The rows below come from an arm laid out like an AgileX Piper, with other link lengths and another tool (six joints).
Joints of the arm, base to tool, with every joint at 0 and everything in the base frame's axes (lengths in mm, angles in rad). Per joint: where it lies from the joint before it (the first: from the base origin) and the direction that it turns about. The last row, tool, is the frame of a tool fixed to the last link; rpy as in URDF.
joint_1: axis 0 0 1 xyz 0 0 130.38
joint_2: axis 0 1 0 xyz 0 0 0
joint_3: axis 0 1 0 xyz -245.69 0 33.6
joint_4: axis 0.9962 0 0.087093 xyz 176 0 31.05
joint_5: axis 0 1 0 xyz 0 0 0
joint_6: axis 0.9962 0 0.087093 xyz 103.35 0 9.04
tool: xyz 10.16 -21 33.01 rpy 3.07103 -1.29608 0.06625
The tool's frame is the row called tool.
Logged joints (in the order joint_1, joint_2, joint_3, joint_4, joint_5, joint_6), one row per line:
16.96, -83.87, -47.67, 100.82, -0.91, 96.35
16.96, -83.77, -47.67, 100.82, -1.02, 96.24
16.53, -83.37, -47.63, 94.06, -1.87, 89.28
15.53, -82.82, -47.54, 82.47, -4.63, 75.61
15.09, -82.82, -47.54, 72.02, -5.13, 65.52
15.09, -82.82, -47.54, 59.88, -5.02, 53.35
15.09, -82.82, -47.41, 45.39, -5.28, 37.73
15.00, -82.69, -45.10, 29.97, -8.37, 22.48
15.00, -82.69, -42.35, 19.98, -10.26, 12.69
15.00, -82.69, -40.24, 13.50, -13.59, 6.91
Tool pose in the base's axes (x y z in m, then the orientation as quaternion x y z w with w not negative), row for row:
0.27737, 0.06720, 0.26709, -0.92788, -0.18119, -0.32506, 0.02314
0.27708, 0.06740, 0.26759, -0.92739, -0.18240, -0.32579, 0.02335
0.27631, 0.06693, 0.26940, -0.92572, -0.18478, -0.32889, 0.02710
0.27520, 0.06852, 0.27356, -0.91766, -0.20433, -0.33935, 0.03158
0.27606, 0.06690, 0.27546, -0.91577, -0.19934, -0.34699, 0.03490
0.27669, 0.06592, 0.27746, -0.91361, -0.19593, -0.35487, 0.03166
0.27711, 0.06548, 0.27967, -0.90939, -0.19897, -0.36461, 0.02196
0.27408, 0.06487, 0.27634, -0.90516, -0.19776, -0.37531, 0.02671
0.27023, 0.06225, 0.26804, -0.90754, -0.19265, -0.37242, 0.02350
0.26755, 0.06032, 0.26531, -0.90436, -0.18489, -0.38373, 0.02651
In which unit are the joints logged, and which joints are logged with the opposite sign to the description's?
The joints are logged in degrees. Opposite sign: joint_2, joint_4.
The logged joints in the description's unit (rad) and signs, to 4 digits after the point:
0.2960, 1.4638, -0.8320, -1.7596, -0.0159, 1.6816
0.2960, 1.4621, -0.8320, -1.7596, -0.0178, 1.6797
0.2885, 1.4551, -0.8313, -1.6417, -0.0326, 1.5582
0.2710, 1.4455, -0.8297, -1.4394, -0.0808, 1.3196
0.2634, 1.4455, -0.8297, -1.2570, -0.0895, 1.1435
0.2634, 1.4455, -0.8297, -1.0451, -0.0876, 0.9311
0.2634, 1.4455, -0.8275, -0.7922, -0.0922, 0.6585
0.2618, 1.4432, -0.7871, -0.5231, -0.1461, 0.3924
0.2618, 1.4432, -0.7391, -0.3487, -0.1791, 0.2215
0.2618, 1.4432, -0.7023, -0.2356, -0.2372, 0.1206

